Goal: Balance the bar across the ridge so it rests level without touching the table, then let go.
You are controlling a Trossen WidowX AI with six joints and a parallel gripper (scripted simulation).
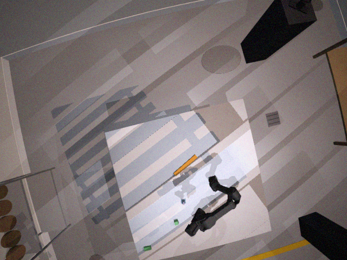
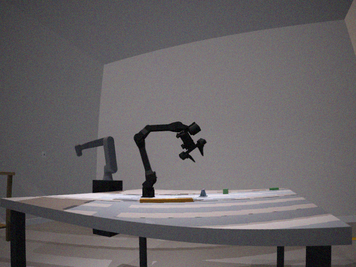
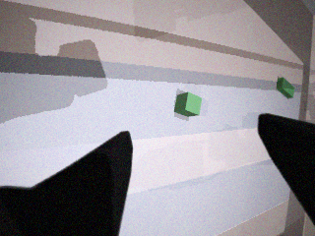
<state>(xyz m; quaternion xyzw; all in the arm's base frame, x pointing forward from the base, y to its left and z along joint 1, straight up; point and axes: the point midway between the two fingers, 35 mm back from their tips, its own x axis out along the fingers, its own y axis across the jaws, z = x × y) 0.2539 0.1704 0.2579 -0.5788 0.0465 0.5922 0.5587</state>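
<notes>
The orange bar is 6 cm behind my gripper tip, 38 cm to the right of it and 22 cm below it.
</notes>
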